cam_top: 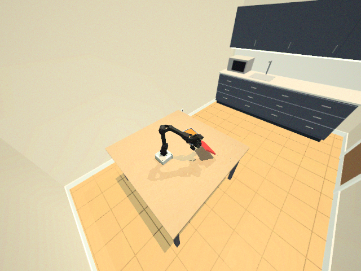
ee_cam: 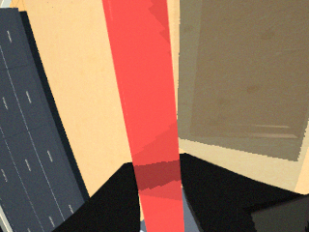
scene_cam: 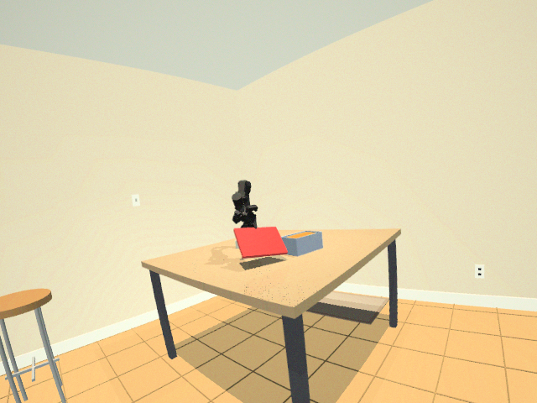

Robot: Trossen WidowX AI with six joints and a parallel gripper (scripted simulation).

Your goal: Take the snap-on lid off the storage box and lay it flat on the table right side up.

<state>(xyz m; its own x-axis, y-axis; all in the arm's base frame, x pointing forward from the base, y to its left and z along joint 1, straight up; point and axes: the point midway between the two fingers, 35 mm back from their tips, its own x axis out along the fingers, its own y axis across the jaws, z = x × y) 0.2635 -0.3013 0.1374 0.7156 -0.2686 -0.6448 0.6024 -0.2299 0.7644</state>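
Right now my gripper tip is 50 mm short of the lid, 40 mm to the left of it and 50 mm above it. Round my gripper tip: storage box: 150 mm ahead, 220 mm to the left, 120 mm below.
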